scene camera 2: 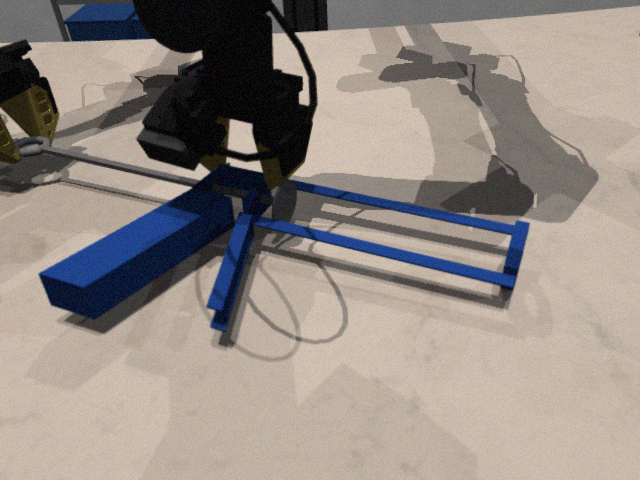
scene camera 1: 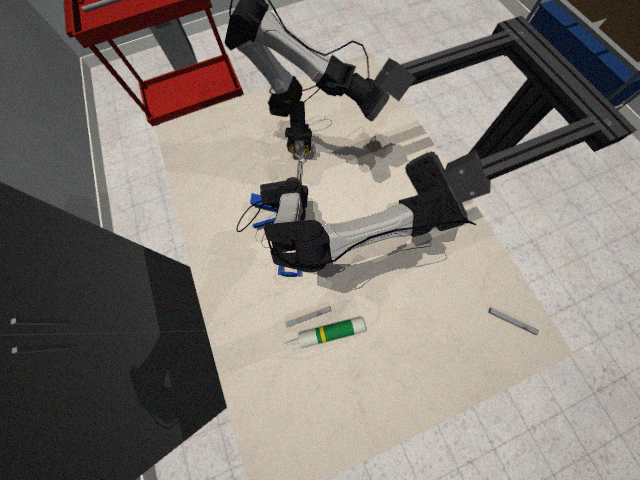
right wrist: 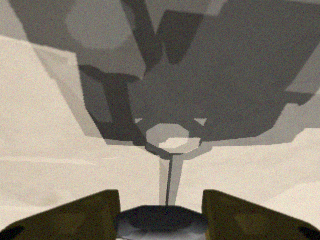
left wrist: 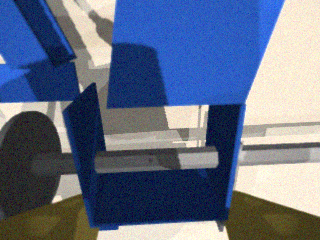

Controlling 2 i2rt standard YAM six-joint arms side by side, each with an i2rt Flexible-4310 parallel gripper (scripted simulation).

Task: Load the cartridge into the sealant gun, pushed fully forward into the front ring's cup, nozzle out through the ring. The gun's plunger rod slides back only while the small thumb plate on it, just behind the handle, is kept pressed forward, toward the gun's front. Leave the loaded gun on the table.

Scene:
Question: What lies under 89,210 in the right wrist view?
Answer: The right gripper.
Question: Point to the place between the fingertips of the left gripper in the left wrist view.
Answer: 161,200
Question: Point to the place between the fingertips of the right gripper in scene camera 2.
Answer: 32,154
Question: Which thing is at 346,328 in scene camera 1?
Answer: A cartridge.

